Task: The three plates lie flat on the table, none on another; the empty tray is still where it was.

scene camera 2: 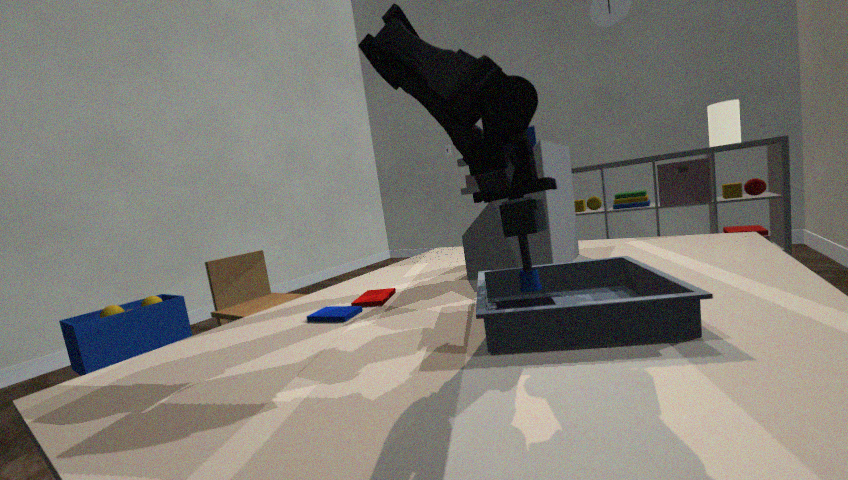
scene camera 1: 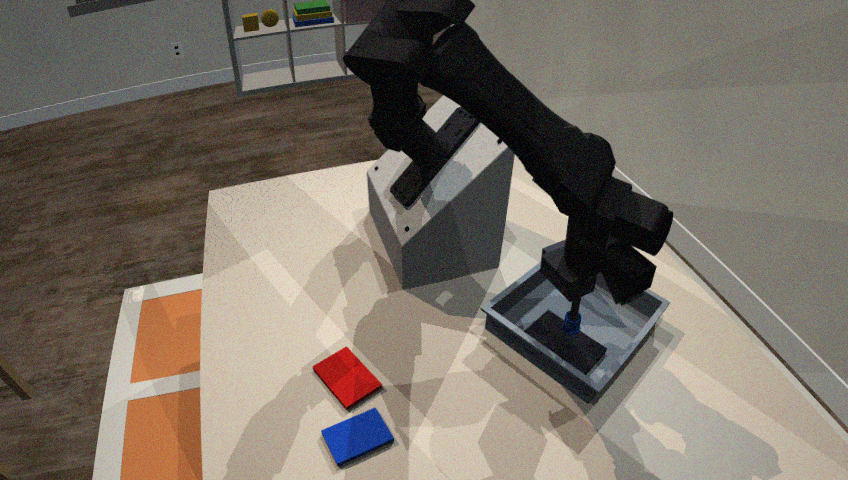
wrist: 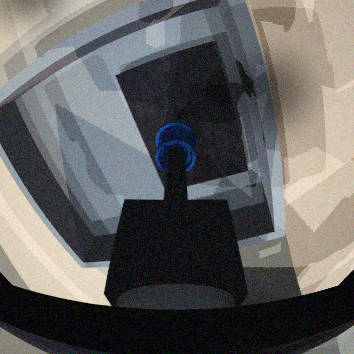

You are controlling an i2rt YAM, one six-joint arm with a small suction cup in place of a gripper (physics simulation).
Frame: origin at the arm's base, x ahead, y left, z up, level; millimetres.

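Seen in the pictures: hand, tool point: (scene camera 2: 531,289) (scene camera 1: 571,328) (wrist: 175,138); arm's base, link origin: (scene camera 1: 436,156).
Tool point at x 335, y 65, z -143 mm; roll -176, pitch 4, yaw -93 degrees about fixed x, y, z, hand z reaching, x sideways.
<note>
Pixels of each thing's top centre, then the offset from my tool point to it.
- red plate, top centre: (scene camera 1: 346,375) (scene camera 2: 374,295) 100 mm back, 334 mm right, 35 mm down
- blue plate, top centre: (scene camera 1: 356,434) (scene camera 2: 334,311) 1 mm back, 356 mm right, 35 mm down
- black plate, top centre: (wrist: 186,123) (scene camera 2: 527,311) (scene camera 1: 562,343) 0 mm ahead, 8 mm right, 32 mm down
- grey tray, top centre: (wrist: 121,173) (scene camera 2: 565,279) (scene camera 1: 581,305) 26 mm back, 43 mm left, 6 mm up
A red plate (scene camera 1: 347,376) (scene camera 2: 374,296) and a blue plate (scene camera 1: 356,435) (scene camera 2: 334,313) lie flat on the table, side by side and apart. A black plate (scene camera 1: 580,353) (scene camera 2: 525,302) (wrist: 197,88) lies flat inside the grey tray (scene camera 1: 594,388) (scene camera 2: 594,325) (wrist: 105,123), near its front wall. My suction cup (scene camera 1: 571,323) (scene camera 2: 530,279) (wrist: 175,145) is blue and points straight down inside the tray, over the black plate's near end. It holds nothing. I cannot tell whether it touches the plate.
The arm's grey slanted base block (scene camera 1: 444,227) (scene camera 2: 552,196) stands just behind the tray. Orange floor mats (scene camera 1: 164,334) lie left of the table. A blue bin (scene camera 2: 125,330), a wooden chair (scene camera 2: 238,280) and a shelf unit (scene camera 2: 778,179) stand off the table.
</note>
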